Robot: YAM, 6 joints.
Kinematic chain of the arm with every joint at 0, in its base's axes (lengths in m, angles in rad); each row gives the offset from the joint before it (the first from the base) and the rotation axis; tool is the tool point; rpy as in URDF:
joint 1: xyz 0 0 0.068 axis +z
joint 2: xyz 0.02 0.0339 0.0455 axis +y
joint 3: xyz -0.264 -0.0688 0 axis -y
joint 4: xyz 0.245 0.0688 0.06 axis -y
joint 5: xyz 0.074 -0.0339 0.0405 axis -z
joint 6: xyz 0.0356 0 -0.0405 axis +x
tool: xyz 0 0 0 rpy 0 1.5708 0
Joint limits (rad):
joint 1: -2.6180..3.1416
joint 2: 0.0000..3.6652
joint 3: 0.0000..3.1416
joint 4: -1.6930..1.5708
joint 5: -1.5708..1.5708
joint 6: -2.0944..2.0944
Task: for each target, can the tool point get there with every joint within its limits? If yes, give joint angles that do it. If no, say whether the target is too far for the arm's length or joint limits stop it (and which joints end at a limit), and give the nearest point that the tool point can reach.
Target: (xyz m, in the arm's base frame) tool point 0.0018 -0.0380 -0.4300
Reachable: no: joint limits stop it (at a limit: joint 2) | nearest point 0.0040 -0.0837 -0.3406 | short by 0.100 m
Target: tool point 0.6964 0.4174 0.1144
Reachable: no: too far | nearest point 0.5540 0.3320 0.1142 | short by 0.166 m
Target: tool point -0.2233 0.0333 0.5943
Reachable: yes | joints 0.0032 0.5816 1.9930 0.1858 -1.2758 1.4576
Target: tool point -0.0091 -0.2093 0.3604
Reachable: yes | joints -1.5695 0.9089 0.6508 0.6681 0.2661 -1.3683
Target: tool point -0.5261 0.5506 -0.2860
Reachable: no: too far | nearest point -0.3944 0.4128 -0.1833 | short by 0.216 m
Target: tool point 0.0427 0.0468 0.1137
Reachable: yes | joints 0.6132 1.0039 0.2577 -1.1783 -0.3946 0.2689
